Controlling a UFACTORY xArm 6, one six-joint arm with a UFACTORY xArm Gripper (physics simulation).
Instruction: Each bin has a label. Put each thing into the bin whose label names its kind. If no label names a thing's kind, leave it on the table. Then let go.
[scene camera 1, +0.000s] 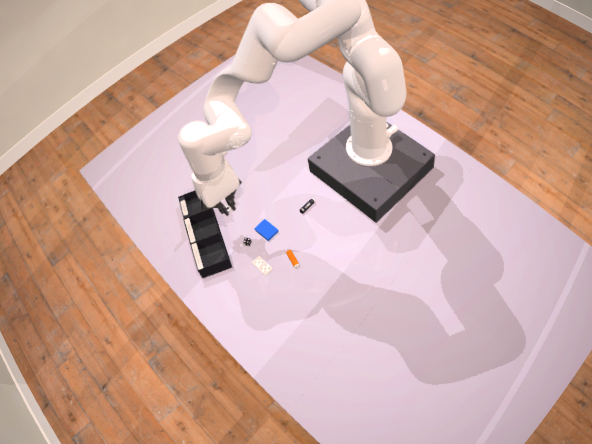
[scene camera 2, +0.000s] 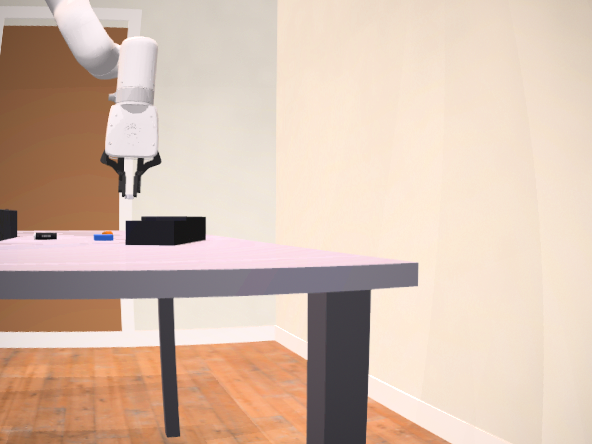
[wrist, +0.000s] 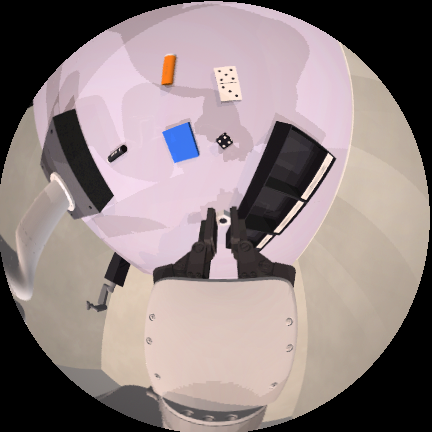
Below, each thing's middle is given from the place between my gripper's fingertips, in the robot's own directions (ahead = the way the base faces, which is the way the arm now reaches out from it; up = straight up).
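Black three-bin tray (scene camera 1: 209, 251): 80 mm ahead of my hand, 40 mm to the right of it, 60 mm below it. White domino (wrist: 226, 77): 80 mm below my hand, 140 mm to the left of it and 20 mm ahead of it. Blue block (wrist: 180, 140): 50 mm behind my hand, 70 mm to the left of it, 80 mm below it.
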